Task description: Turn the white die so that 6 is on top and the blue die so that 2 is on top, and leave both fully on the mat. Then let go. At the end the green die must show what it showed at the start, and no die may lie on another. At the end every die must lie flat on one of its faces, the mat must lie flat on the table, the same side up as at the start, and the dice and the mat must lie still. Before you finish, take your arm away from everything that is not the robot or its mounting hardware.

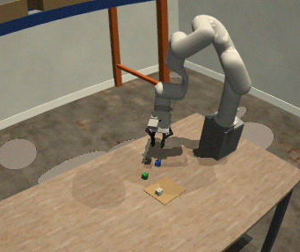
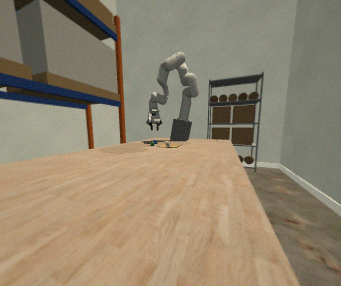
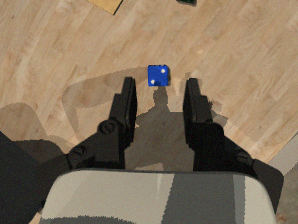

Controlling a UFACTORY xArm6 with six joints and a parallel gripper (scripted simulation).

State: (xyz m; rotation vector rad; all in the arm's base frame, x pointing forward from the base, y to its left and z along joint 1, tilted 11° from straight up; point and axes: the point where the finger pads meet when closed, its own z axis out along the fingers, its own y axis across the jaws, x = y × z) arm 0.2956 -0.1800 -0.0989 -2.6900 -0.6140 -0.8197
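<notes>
The blue die is 120 mm below my hand and 10 mm ahead of it. Also, from my hand: green die: 120 mm below, 120 mm ahead, 30 mm to the left; tan mat: 160 mm to the left, 130 mm below, 130 mm ahead; white die: 160 mm to the left, 160 mm ahead, 110 mm below.
</notes>
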